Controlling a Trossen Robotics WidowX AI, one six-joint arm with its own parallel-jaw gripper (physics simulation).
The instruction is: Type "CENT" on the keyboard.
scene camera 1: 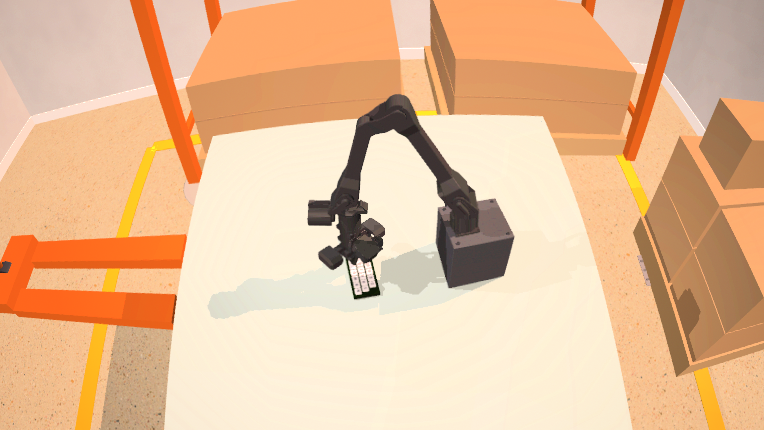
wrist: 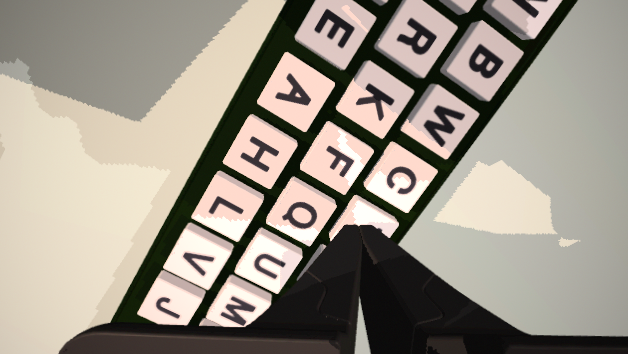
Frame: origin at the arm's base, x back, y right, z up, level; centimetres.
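Where they show: gripper, fingertip midpoint: [scene camera 1: 353, 264] [wrist: 357, 238]; arm's base, link origin: [scene camera 1: 464, 226].
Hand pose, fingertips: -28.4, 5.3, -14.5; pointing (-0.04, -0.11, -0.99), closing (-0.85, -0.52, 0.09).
Each offset is from my fingertips to the top centre of the thing, as dx, dy, dz. "spot": to the spot under its first point. Level surfaces: height alone.
The dark green keyboard @[+1.7, +1.0, -0.7] [scene camera 1: 371, 292] [wrist: 245, 97] lies on the table with three rows of white letter keys. My gripper [wrist: 357, 238] is shut and empty. Its tips are over a key @[-0.4, -0.1, -0.7] [wrist: 364, 214] beside the C key, whose letter is mostly hidden; I cannot tell whether they touch it. The C key @[-0.4, -2.1, -0.7] [wrist: 401, 179] is just above and right of the tips in the wrist view. The E key @[+3.7, -4.7, -0.7] [wrist: 335, 32] is near the top. A key that looks like N @[spot: -0.6, -7.9, -0.7] [wrist: 529, 11] is cut off at the top right. I cannot make out a T key.
The arm's dark base box [scene camera 1: 475, 251] stands on the table @[dz -2.4] [scene camera 1: 374, 368] to the right of the keyboard. Orange forks [scene camera 1: 106, 251] reach to the table's left edge. Large cardboard boxes [scene camera 1: 299, 48] [scene camera 1: 534, 42] stand behind the table, and more boxes [scene camera 1: 705, 256] stand at the right.
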